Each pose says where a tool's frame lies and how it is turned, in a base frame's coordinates. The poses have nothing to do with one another.
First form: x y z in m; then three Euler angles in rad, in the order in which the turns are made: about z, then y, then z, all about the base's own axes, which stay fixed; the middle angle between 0 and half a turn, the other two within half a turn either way.
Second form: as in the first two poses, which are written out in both.
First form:
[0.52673 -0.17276 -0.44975 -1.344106 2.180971 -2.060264]
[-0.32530 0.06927 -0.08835 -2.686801 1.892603 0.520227]
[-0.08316 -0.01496 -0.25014 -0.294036 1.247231 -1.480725]
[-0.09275 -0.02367 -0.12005 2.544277 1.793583 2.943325]
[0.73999 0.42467 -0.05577 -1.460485 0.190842 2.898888]
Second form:
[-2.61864 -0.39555 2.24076 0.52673 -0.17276 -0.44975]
[-0.61155 0.96696 -2.16159 -0.32530 0.06927 -0.08835]
[-1.83612 0.08539 1.24600 -0.08316 -0.01496 -0.25014]
[-3.00098 -1.27366 -2.42592 -0.09275 -0.02367 -0.12005]
[1.43409 -0.18518 -0.04640 0.73999 0.42467 -0.05577]

